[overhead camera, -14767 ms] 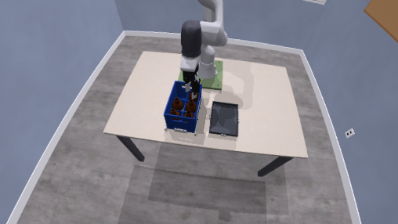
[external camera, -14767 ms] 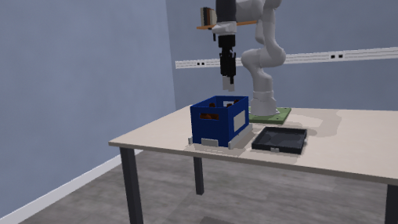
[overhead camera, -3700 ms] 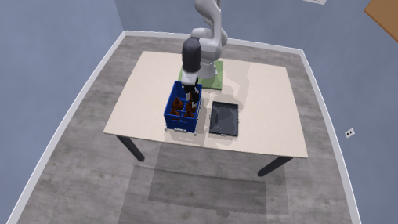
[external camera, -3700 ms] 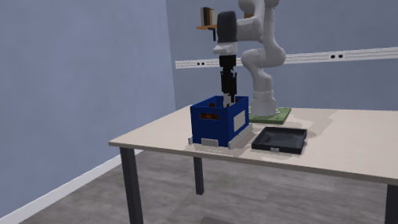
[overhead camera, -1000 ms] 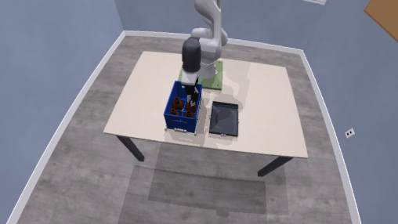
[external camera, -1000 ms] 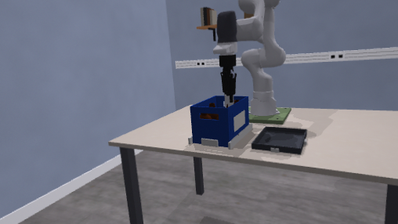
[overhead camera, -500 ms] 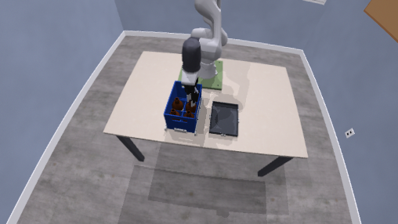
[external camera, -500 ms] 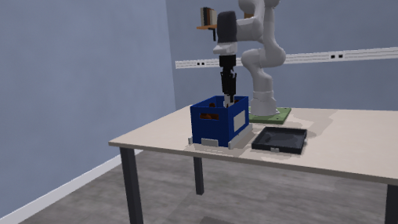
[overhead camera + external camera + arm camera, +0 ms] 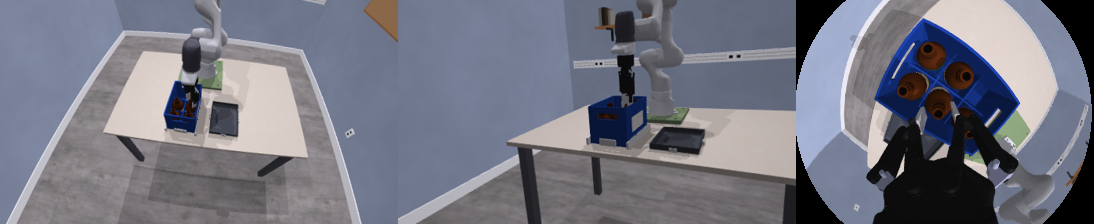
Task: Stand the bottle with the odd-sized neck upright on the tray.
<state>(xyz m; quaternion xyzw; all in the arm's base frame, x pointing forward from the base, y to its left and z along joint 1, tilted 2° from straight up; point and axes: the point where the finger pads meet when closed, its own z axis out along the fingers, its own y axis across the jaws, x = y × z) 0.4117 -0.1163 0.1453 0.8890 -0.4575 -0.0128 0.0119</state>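
My hand is 90 mm above the blue crate, 40 mm to the left of it and 10 mm past it. Also, from my hand: dark tray: 230 mm to the left, 160 mm below, 30 mm ahead; then bottle: 90 mm below, 90 mm behind, 20 mm to the left.
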